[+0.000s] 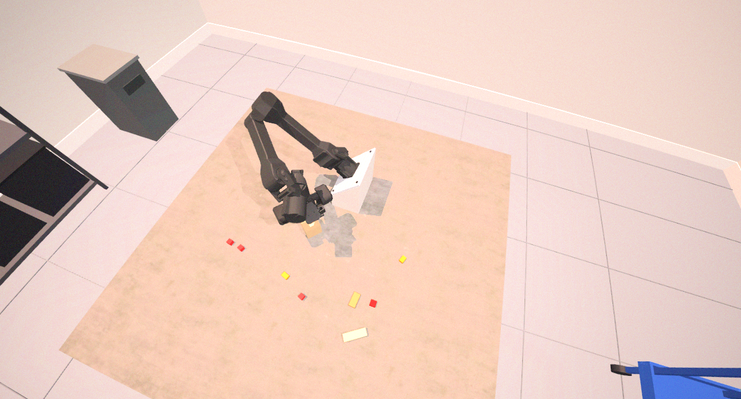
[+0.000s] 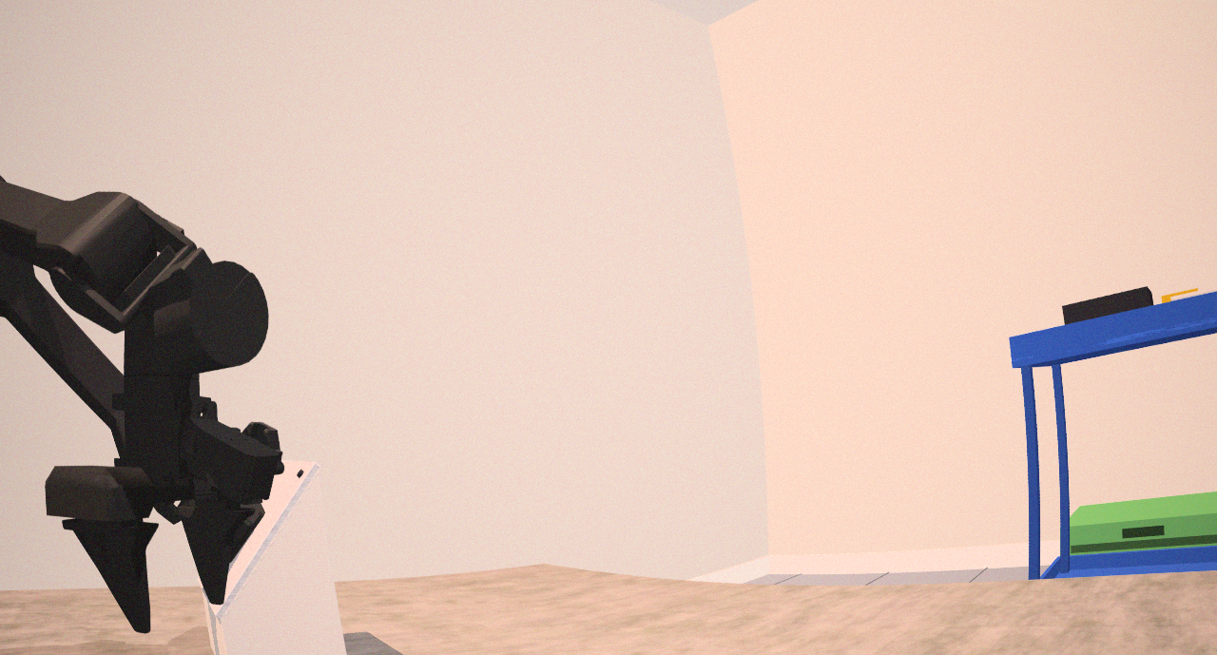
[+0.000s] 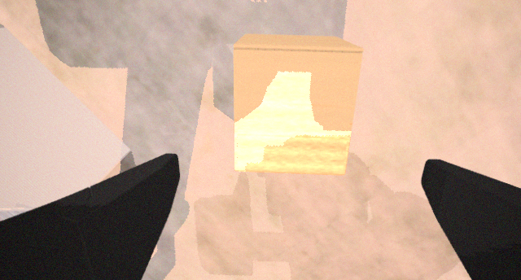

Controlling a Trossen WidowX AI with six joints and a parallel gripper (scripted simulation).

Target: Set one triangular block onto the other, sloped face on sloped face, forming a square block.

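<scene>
My gripper tip is 10 mm past the wooden triangular block, 10 mm to the left of it and 60 mm above it. Round my gripper tip: long block (260 mm ahead, 320 mm to the left, 100 mm below).
</scene>
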